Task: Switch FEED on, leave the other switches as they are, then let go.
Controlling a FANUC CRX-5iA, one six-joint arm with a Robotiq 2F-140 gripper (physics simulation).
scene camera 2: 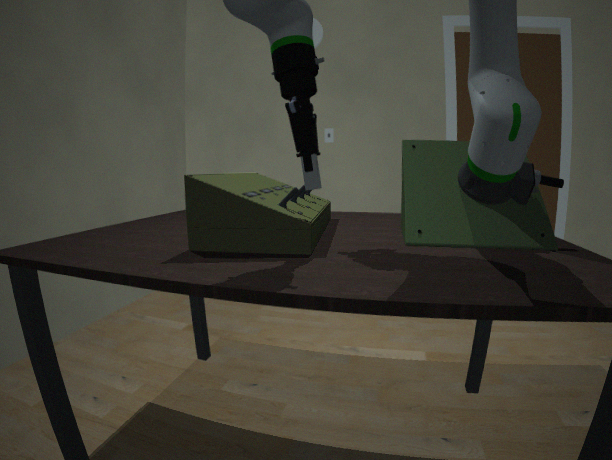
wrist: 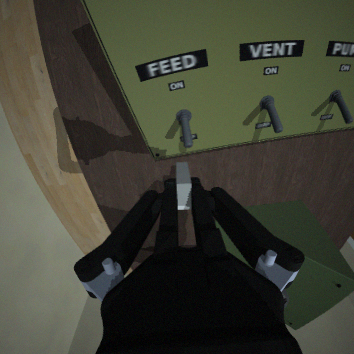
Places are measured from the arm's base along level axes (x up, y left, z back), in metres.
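Pixels of known places: gripper, fingertip midpoint: (scene camera 2: 313, 189) (wrist: 181, 171); arm's base, link origin: (scene camera 2: 486, 181).
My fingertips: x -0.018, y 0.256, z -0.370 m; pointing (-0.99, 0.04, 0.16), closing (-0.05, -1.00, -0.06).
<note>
For each thing: its top centre in the pictures, then the offset to it from my fingertips. "*": a spot on its surface instead. Level surfaces: height alone.
- FEED switch, top centre: (wrist: 185, 134) (scene camera 2: 289, 187) dz -0.055, dx +0.004, dy -0.003 m
- VENT switch, top centre: (wrist: 280, 119) dz -0.083, dx +0.004, dy -0.120 m
- PUMP switch, surface spot: (wrist: 342, 107) * dz -0.113, dx -0.013, dy -0.232 m
- dark table, surface height: dx -0.123 m
The olive-green switch box (scene camera 2: 250, 237) (wrist: 225, 22) stands on the table with its sloped face up. The FEED switch (scene camera 2: 289, 198) (wrist: 186, 131) is the leftmost in the wrist view; its lever leans down toward the OFF label. The VENT switch (wrist: 272, 115) and the PUMP switch (wrist: 342, 107) also lean toward OFF. My gripper (scene camera 2: 312, 186) (wrist: 181, 171) is shut with nothing between its fingers. In the wrist view the fingertips are just below the FEED lever, past the box's front edge. In the scene view they are above and on the front side of the levers, and I see a gap to the FEED lever.
A larger green panel (scene camera 2: 432, 200) (wrist: 320, 280) stands on the dark table (scene camera 2: 150, 235) to the right of the box in the scene view. Part of the arm (scene camera 2: 502, 115) hangs in front of that panel. A door (scene camera 2: 542, 100) is in the wall behind.
</note>
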